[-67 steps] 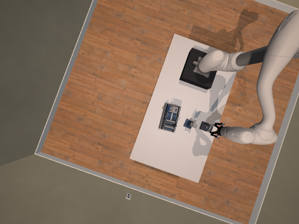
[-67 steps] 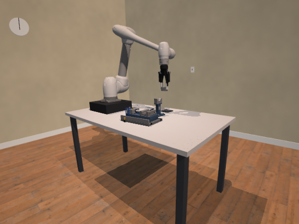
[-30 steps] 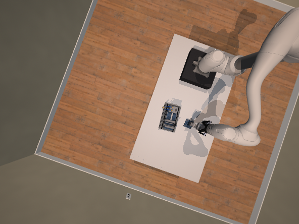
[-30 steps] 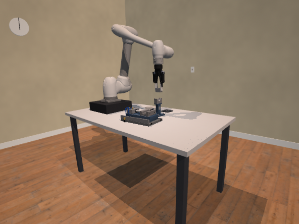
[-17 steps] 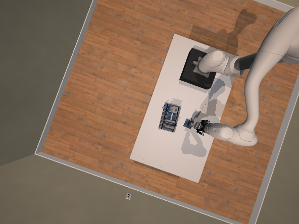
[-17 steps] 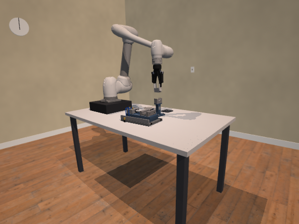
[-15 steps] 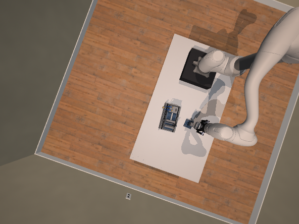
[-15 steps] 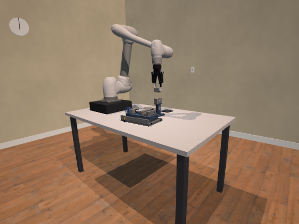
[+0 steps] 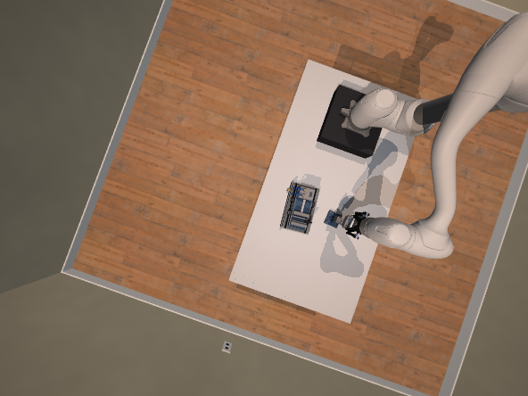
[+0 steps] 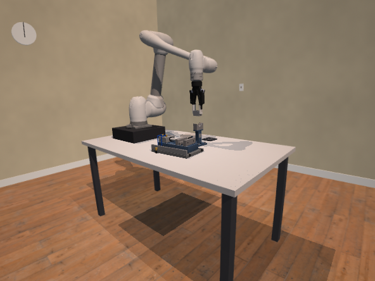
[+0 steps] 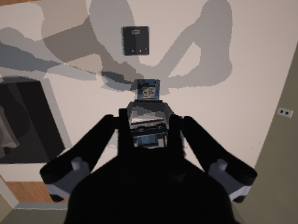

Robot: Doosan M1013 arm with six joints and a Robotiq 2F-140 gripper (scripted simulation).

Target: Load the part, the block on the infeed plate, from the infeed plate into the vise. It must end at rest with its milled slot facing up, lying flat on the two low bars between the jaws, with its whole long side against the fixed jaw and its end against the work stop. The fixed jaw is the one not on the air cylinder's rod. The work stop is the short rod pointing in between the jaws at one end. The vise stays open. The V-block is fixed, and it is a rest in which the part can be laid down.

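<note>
My hand is 10 mm to the right of the part and 30 mm above it. Round my hand: vise base (10 mm ahead, 220 mm to the right, 220 mm below).
</note>
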